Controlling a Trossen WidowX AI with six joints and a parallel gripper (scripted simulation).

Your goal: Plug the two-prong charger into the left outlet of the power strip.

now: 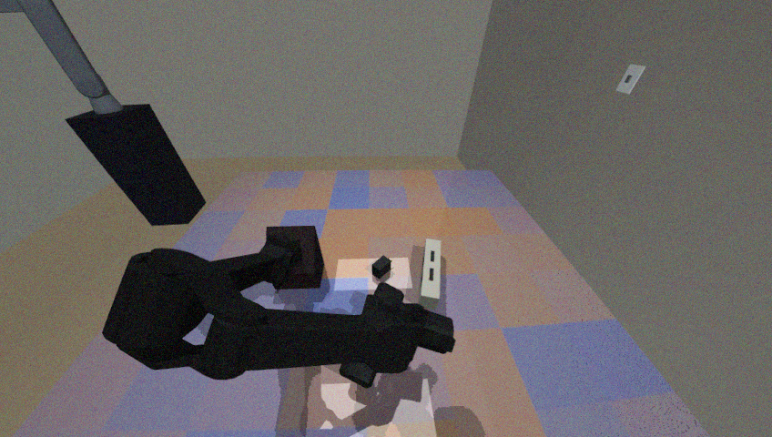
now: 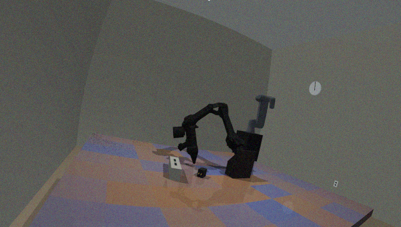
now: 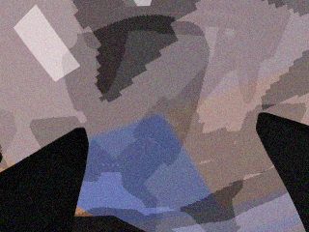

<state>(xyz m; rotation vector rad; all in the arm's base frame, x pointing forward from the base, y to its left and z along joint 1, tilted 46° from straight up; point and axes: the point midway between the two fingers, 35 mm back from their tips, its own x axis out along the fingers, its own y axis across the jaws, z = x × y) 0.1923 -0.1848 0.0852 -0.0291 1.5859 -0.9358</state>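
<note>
Now: the two-prong charger 6 cm ahead of my gripper tip, 20 cm to the left of it and 1 cm above it.
</note>
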